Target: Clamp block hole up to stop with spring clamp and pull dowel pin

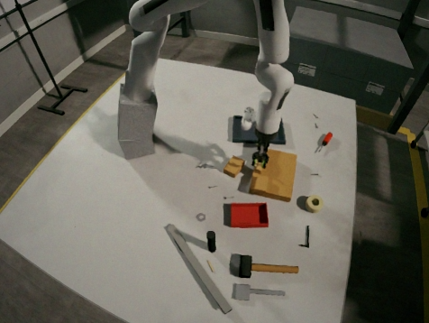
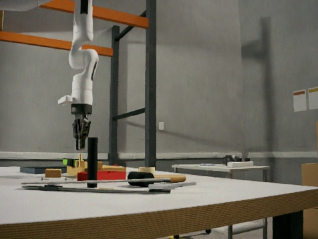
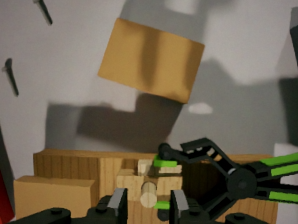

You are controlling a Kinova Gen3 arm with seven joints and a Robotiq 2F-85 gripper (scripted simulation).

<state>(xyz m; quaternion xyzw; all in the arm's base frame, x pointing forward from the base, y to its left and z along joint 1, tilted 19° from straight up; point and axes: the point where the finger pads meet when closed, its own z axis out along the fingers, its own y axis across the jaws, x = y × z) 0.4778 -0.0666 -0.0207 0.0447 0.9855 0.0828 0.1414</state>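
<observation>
Now: the dowel pin 5 cm below my hand. Also, from my hand: pale wooden block 7 cm below; then wooden bench board 9 cm below, 6 cm ahead; then tan wooden block 10 cm below, 9 cm behind, 1 cm to the left.
</observation>
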